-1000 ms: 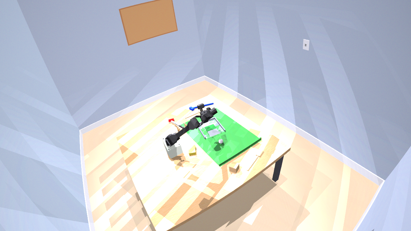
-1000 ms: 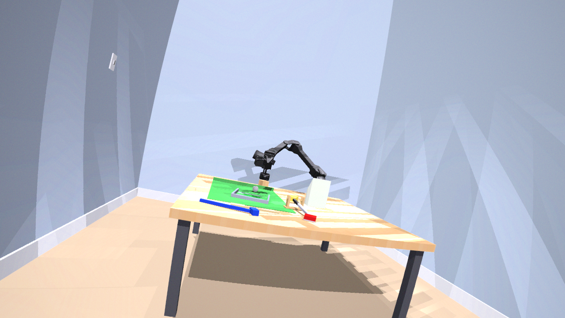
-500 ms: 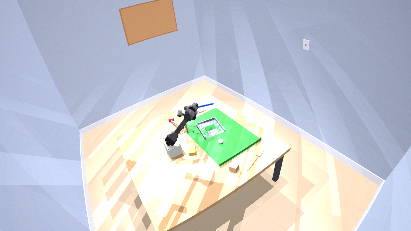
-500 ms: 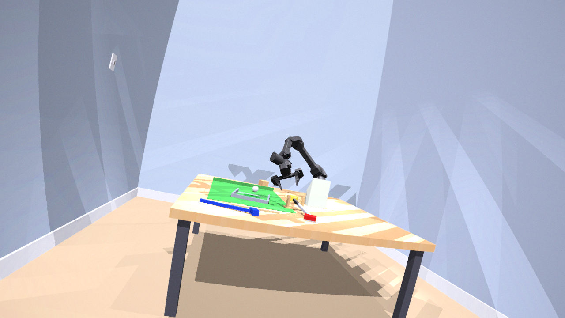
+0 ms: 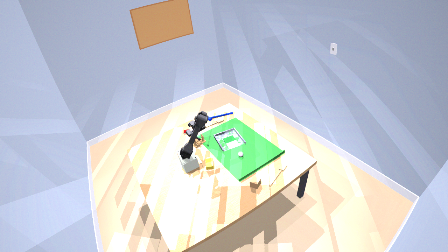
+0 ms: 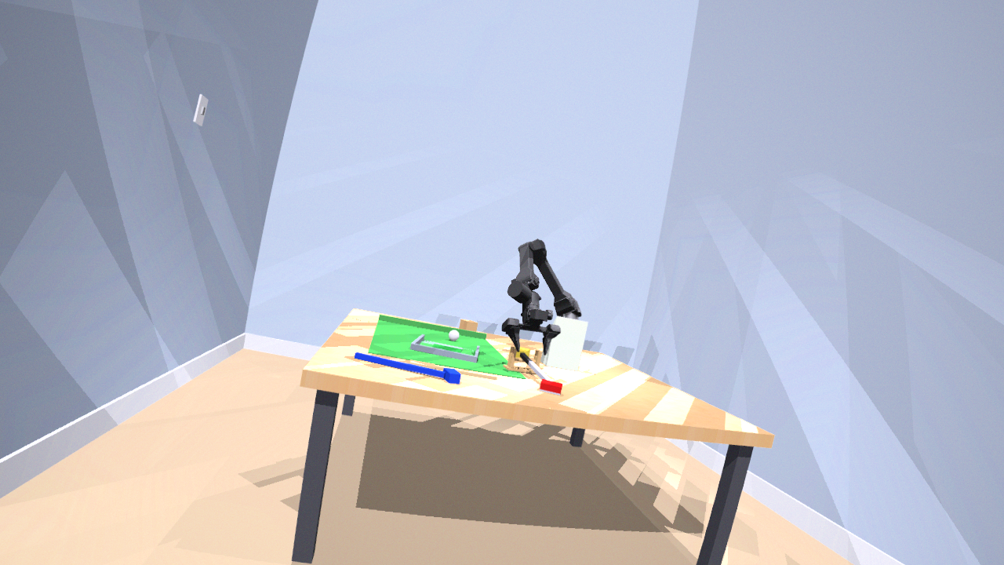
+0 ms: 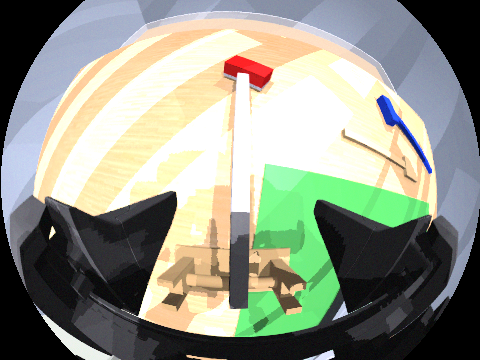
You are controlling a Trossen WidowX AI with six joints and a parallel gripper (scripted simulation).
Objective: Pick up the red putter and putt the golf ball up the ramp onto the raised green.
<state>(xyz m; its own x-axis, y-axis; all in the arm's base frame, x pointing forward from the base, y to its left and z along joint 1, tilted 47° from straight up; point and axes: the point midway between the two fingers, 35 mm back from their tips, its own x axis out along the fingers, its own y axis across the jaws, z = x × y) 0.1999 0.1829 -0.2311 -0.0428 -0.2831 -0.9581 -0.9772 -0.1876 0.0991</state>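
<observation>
The wooden rack lies 10 mm ahead of my gripper tip, 70 mm to the right of it and 40 mm below it. Round my gripper tip: blue putter 360 mm ahead, 220 mm to the left, 60 mm below; then white golf ball 240 mm ahead, 440 mm to the right, 50 mm below; then yellow block 30 mm behind, 380 mm to the right, 60 mm below.
</observation>
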